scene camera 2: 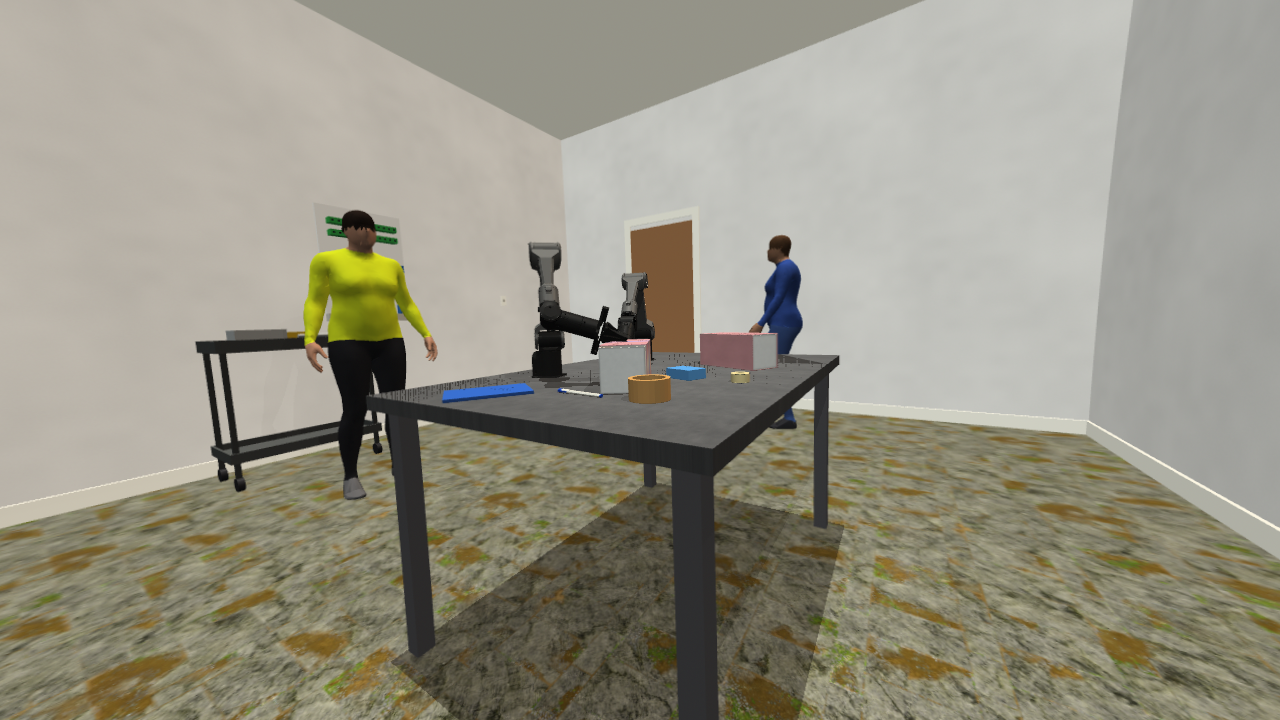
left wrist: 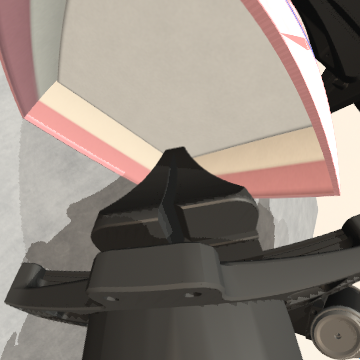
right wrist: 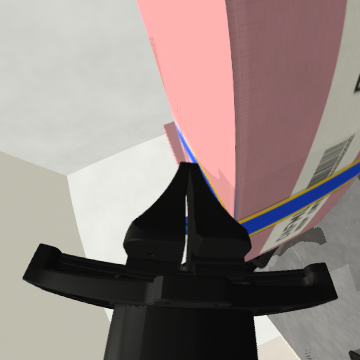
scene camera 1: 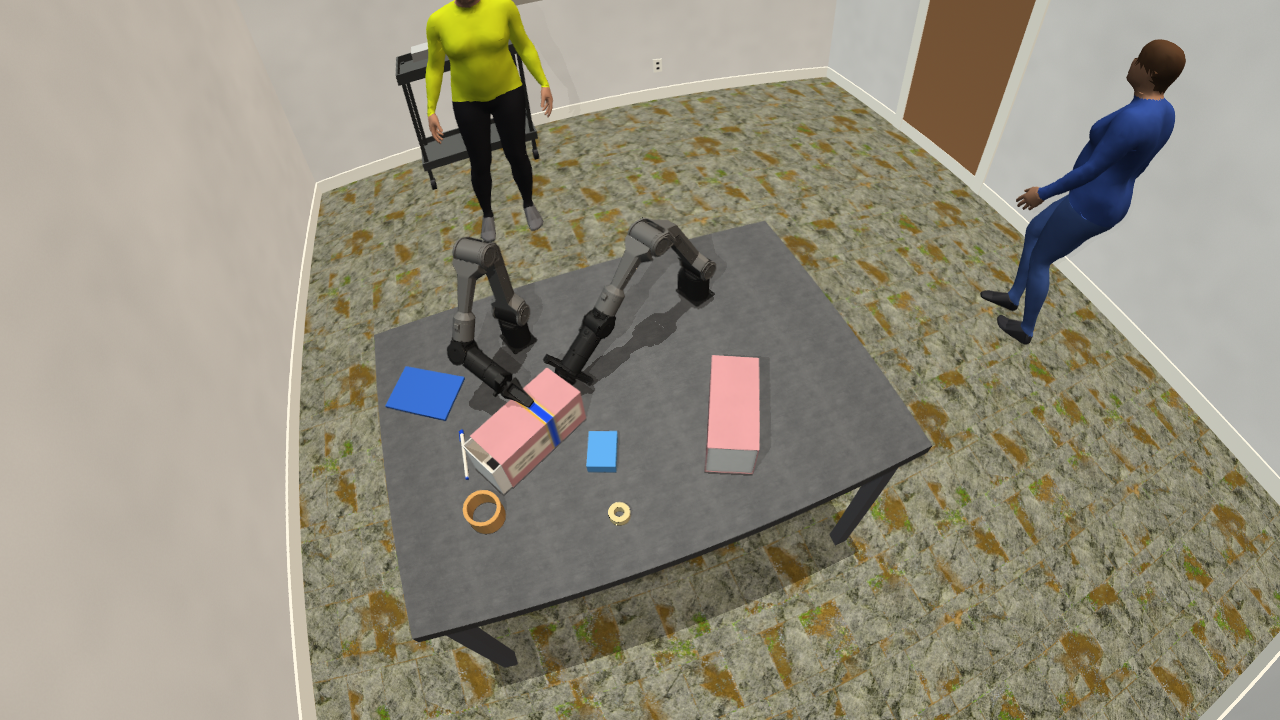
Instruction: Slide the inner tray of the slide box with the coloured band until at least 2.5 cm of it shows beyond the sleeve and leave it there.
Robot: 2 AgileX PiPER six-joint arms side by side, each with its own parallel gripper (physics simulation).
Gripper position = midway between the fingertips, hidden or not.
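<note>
Plain pink slide box (scene camera 1: 732, 446) visible; out of frame in the left wrist view. My left gripper (scene camera 1: 552, 396), also left gripper (left wrist: 176, 160). My right gripper (scene camera 1: 531, 404) visible. Right gripper (scene camera 2: 627, 338) too. Same gripper (right wrist: 187, 172) as well.
</note>
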